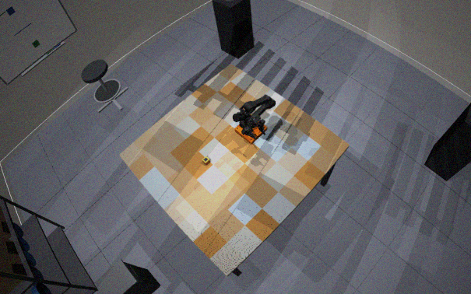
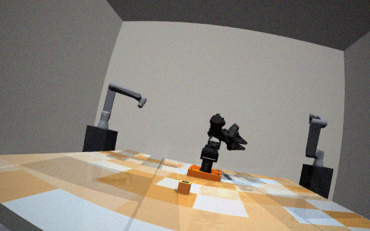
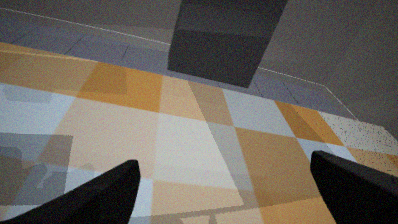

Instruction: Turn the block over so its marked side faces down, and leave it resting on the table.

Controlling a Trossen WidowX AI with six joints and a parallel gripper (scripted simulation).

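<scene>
My gripper tip is 32 cm short of the orange block, 25 cm to the left of it and 17 cm above it.
</scene>
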